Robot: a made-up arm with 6 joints.
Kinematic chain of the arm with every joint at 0, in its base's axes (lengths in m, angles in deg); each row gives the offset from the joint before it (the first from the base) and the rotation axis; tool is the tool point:
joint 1: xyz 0 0 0.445 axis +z
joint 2: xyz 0 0 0 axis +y
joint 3: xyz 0 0 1.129 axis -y
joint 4: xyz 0 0 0 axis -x
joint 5: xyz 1.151 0 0 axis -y
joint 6: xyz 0 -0.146 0 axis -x
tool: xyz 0 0 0
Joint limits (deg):
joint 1: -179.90..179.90
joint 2: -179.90..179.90
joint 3: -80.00..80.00
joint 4: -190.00..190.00
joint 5: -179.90..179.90
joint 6: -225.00..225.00
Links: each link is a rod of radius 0.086 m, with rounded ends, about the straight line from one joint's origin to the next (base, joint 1, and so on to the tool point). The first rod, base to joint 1, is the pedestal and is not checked.
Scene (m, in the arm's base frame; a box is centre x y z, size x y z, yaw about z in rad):
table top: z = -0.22
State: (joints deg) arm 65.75 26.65 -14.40 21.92 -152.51 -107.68
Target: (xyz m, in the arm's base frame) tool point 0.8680 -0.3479 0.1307
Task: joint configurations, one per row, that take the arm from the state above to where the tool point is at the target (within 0.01 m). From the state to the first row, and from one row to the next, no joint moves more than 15 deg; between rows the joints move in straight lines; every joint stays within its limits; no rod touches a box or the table.
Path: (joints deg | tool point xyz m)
1: 52.59 29.36 -18.88 20.85 -152.51 -107.68 | 0.9339 0.9965 0.6050
2: 39.44 32.07 -23.35 19.77 -152.51 -107.68 | 1.0861 0.7155 0.4821
3: 26.28 34.78 -27.83 18.70 -152.51 -107.68 | 1.1507 0.4140 0.3719
4: 13.13 37.50 -32.30 17.63 -152.51 -107.68 | 1.1284 0.1203 0.2758
5: -0.03 40.21 -36.78 16.55 -152.51 -107.68 | 1.0284 -0.1405 0.1951
6: -13.19 42.92 -41.25 15.48 -152.51 -107.68 | 0.8680 -0.3479 0.1307

